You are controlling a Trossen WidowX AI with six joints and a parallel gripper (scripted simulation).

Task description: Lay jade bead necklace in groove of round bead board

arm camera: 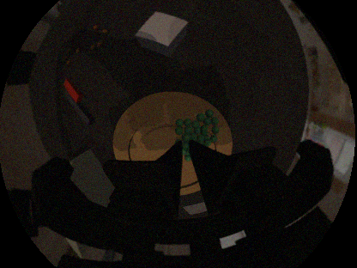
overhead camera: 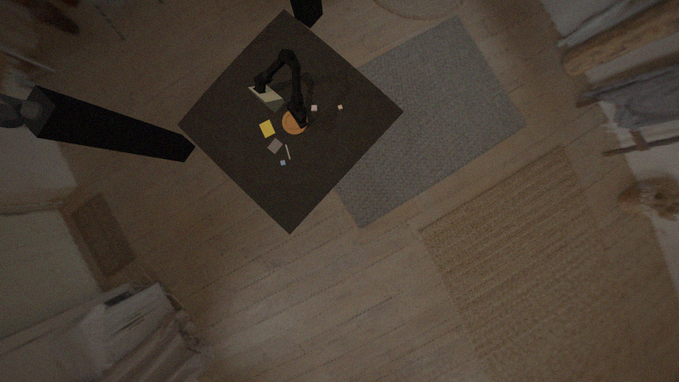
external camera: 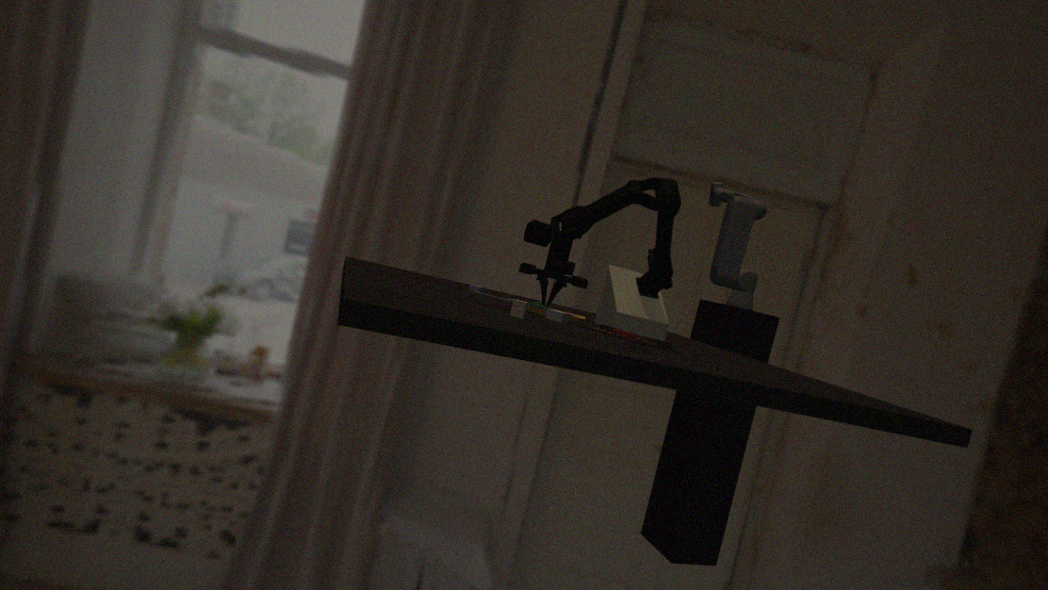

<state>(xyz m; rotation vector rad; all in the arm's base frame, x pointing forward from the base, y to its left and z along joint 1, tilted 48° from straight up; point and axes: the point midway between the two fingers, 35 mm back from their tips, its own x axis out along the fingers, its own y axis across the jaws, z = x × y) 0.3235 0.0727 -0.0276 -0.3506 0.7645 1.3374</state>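
Right now the round bead board is 3 cm to the right of my gripper tip, 3 cm behind it and 1 cm below it. From my gripper tip the other things lie so: white stick: 24 cm to the right, 7 cm ahead, 2 cm below; then grey-white block: 14 cm to the left, 2 cm ahead, 1 cm below; then red item: 16 cm behind, 15 cm to the left, 2 cm below.
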